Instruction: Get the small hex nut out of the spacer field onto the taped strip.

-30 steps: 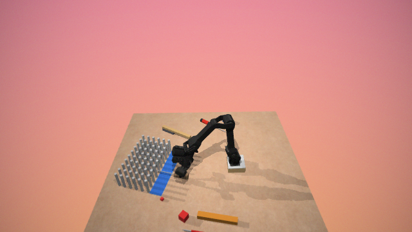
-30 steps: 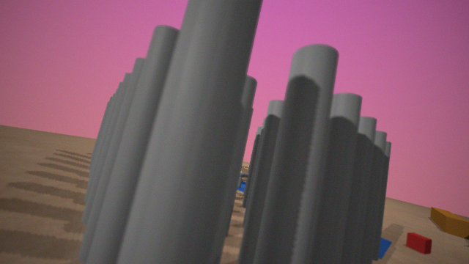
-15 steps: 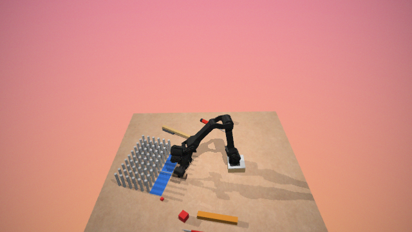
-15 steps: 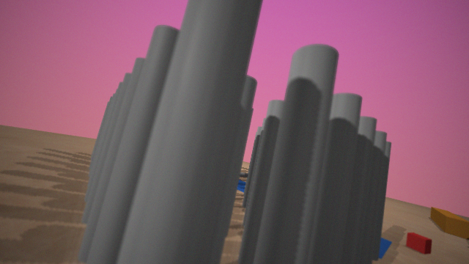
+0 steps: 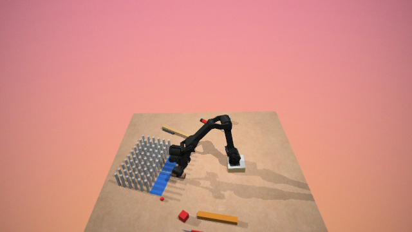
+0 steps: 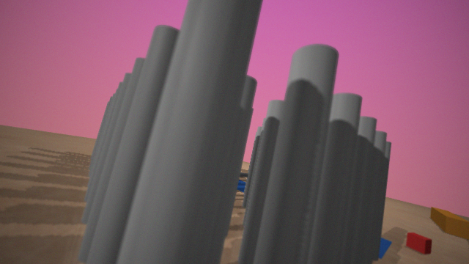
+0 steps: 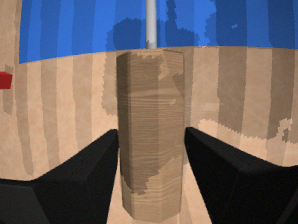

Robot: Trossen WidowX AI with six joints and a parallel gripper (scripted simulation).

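My gripper tip is now 8 cm short of the blue taped strip, 7 cm to the left of it and 4 cm above it. Round my gripper tip: long orange bar (23 cm behind, 29 cm to the left, 2 cm below); red cube (5 cm behind, 27 cm to the left, 2 cm below); small red ball (9 cm ahead, 15 cm to the left, 3 cm below).
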